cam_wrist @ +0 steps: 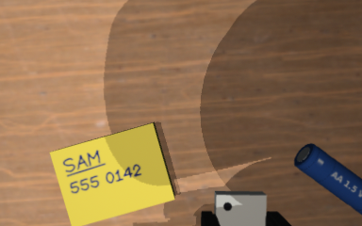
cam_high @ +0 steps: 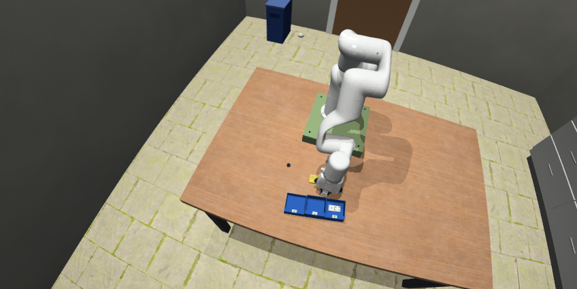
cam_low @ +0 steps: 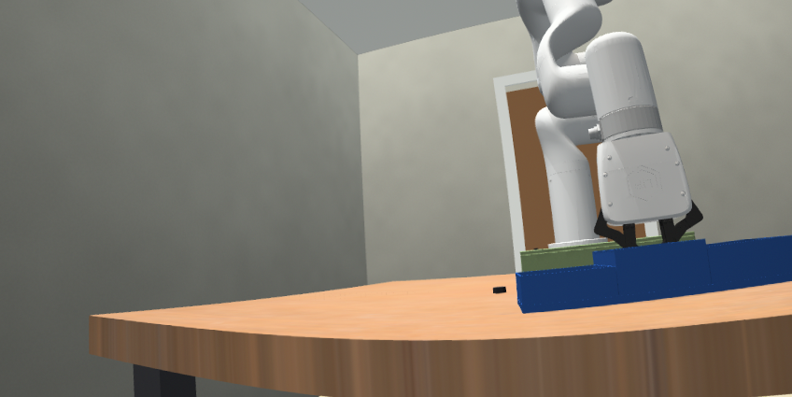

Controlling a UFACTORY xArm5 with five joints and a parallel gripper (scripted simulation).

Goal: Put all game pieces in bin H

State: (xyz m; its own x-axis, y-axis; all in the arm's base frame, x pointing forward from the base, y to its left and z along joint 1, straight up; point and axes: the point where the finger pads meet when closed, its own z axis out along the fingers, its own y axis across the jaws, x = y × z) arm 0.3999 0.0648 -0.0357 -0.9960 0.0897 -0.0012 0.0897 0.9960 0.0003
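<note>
Right now my hand is 30 mm past the blue piece, 50 mm to the right of it and 10 mm above it. Also, from my hand: pale piece 20 mm below; yellow piece 40 mm behind, 60 mm to the right, 20 mm below; three joined blue bins 90 mm ahead, 30 mm to the right.
</note>
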